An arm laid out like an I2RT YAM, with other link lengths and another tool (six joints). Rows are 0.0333 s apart.
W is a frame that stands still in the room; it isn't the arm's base.
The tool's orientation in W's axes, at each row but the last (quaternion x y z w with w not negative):
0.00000 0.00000 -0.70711 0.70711
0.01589 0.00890 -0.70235 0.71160
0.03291 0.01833 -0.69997 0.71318
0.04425 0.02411 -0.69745 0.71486
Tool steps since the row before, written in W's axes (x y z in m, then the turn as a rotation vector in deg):
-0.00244 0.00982 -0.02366 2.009 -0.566 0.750
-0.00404 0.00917 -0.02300 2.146 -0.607 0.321
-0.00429 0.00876 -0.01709 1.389 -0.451 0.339
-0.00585 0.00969 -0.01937 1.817 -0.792 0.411
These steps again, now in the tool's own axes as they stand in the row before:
-0.00982 -0.00244 -0.02366 0.566 2.009 0.750
-0.00841 -0.00415 -0.02327 0.624 2.141 0.321
-0.00758 -0.00450 -0.01759 0.452 1.388 0.343
-0.00793 -0.00619 -0.02005 0.796 1.810 0.436

